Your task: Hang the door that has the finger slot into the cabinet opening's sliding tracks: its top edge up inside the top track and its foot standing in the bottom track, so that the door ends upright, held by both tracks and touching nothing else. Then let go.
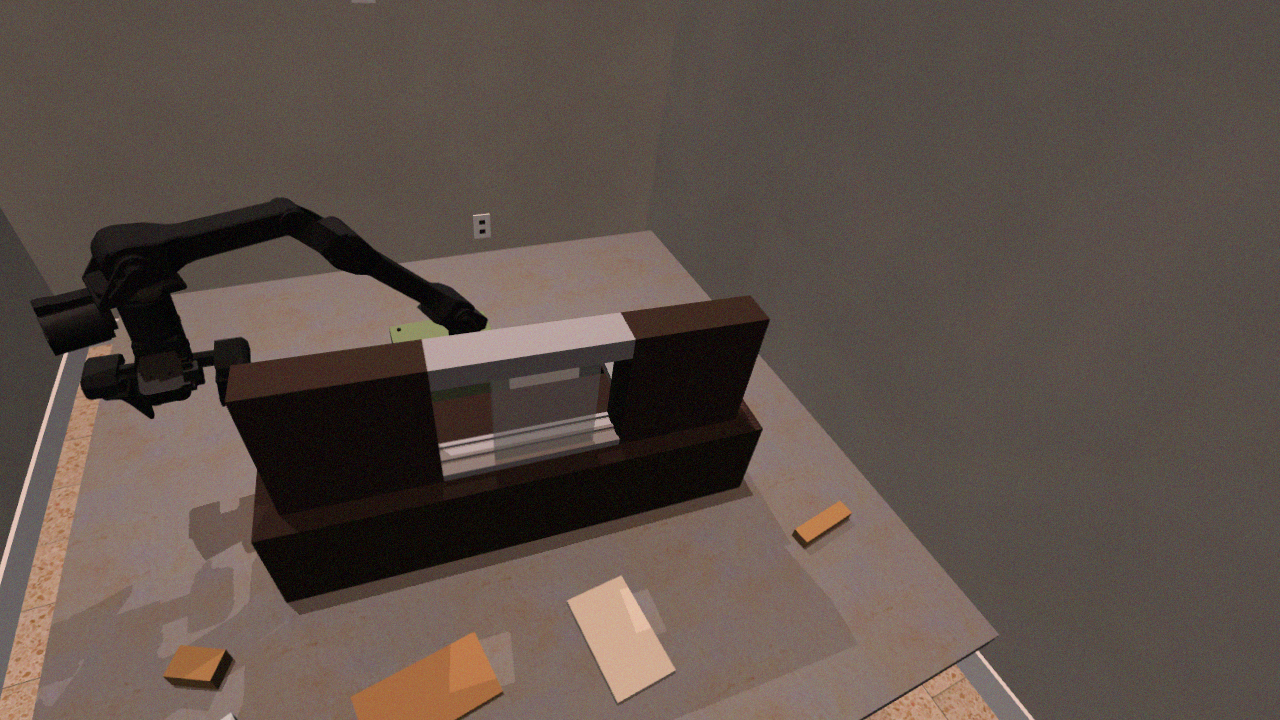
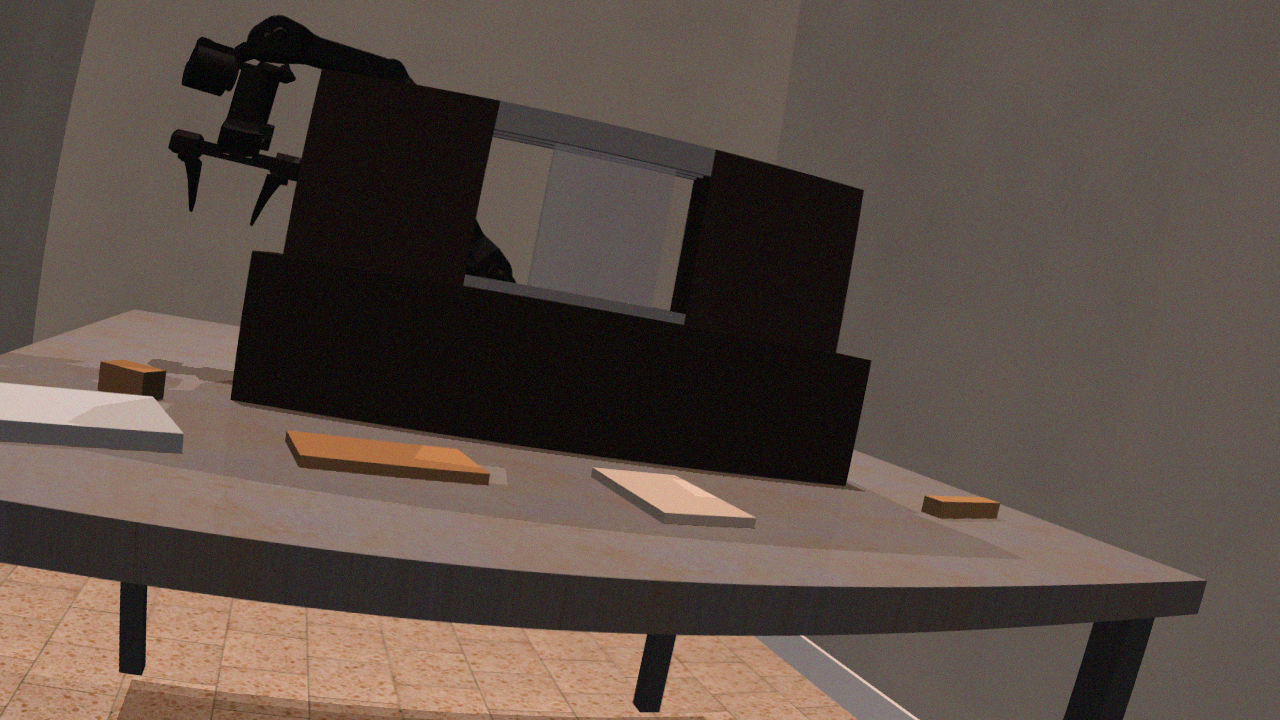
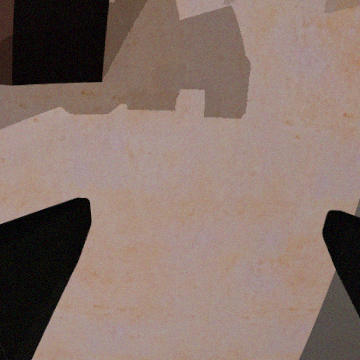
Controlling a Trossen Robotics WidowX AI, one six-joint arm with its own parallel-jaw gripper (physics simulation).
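Frame: origin at the arm's base, x ahead, y left, z up, level; millimetres.
Where they show: gripper, fingertip midpoint: [image 1: 189,410] [image 2: 220,218] [image 3: 209,216].
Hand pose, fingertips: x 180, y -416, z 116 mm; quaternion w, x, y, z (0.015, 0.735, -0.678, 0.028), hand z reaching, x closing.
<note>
After its pixels a point has its place.
The dark brown cabinet [image 1: 344,438] [image 2: 546,367] stands on the table, with a pale top track [image 1: 528,347] @(x 366, y 33, z 299 mm) [image 2: 608,134] @(x 381, y 40, z 286 mm) and a pale bottom track [image 1: 537,452] @(x 375, y 45, z 97 mm) [image 2: 572,300] @(x 381, y 35, z 88 mm) across its opening. A grey panel [image 1: 546,402] @(x 371, y 57, z 197 mm) [image 2: 599,228] @(x 371, y 54, z 176 mm) stands upright in the opening, between the tracks. A strip of wall shows between its right edge and the cabinet's right side. No finger slot can be made out on it, and its exact seating in the tracks is unclear. My gripper [image 1: 187,407] @(x 180, y -416, z 116 mm) [image 2: 221,217] @(x 180, y -416, z 116 mm) [image 3: 209,216] @(x 180, y -416, z 116 mm) is open and empty, in the air off the cabinet's left end.
An orange panel [image 1: 429,685] @(x 588, y -160, z -71 mm) [image 2: 384,456] @(x 617, y -164, z -70 mm), a cream panel [image 1: 620,640] @(x 614, y 105, z -71 mm) [image 2: 675,497] @(x 628, y 104, z -71 mm) and a white panel [image 2: 89,416] @(x 677, y -420, z -65 mm) lie flat before the cabinet. Orange blocks [image 1: 196,667] @(x 481, y -434, z -50 mm) [image 1: 821,522] @(x 544, y 513, z -61 mm) [image 2: 132,376] @(x 498, y -430, z -57 mm) [image 2: 960,506] @(x 562, y 501, z -66 mm) lie left and right. A green object [image 1: 416,331] @(x -68, y -84, z -1 mm) is behind the cabinet.
</note>
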